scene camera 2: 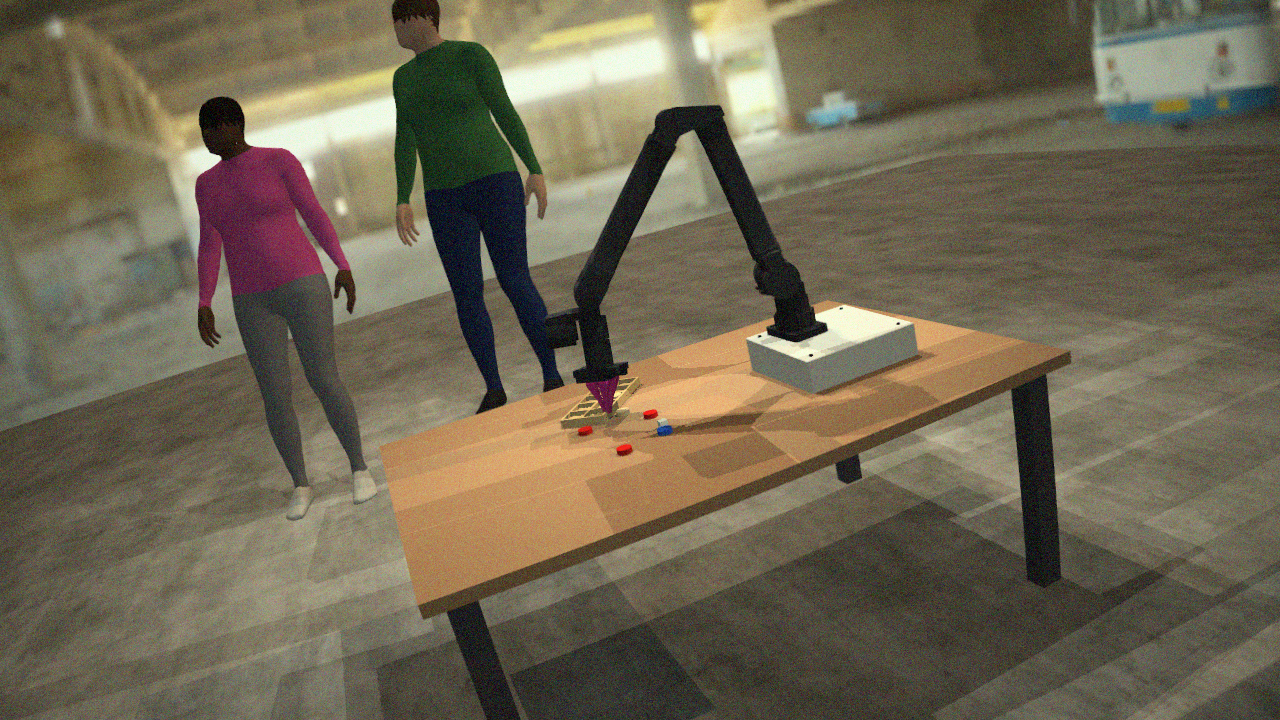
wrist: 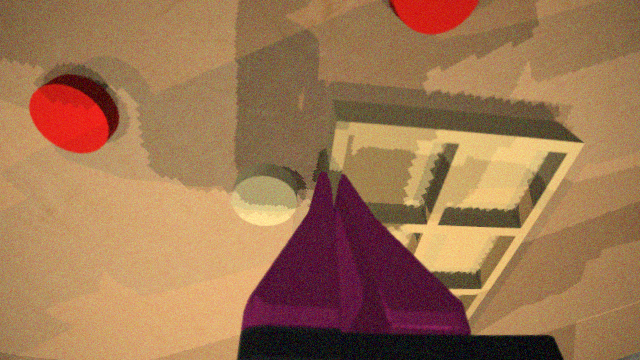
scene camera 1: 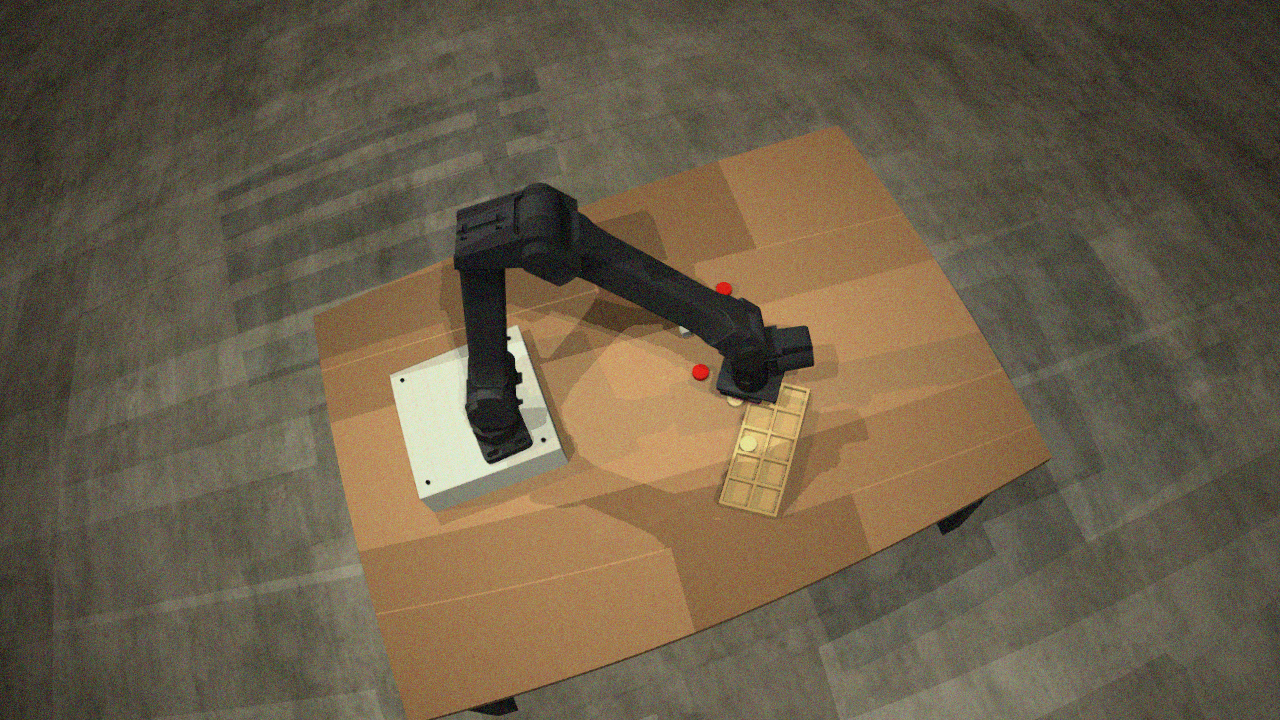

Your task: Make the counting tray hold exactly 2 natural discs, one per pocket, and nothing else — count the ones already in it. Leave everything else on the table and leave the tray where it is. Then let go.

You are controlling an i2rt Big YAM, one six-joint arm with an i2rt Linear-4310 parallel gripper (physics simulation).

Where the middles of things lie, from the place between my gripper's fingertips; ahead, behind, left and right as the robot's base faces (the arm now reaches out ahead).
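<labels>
Position of my hand relative to the counting tray (scene camera 1: 755, 482): 2 cm past it, 10 cm to the left of it.
</labels>
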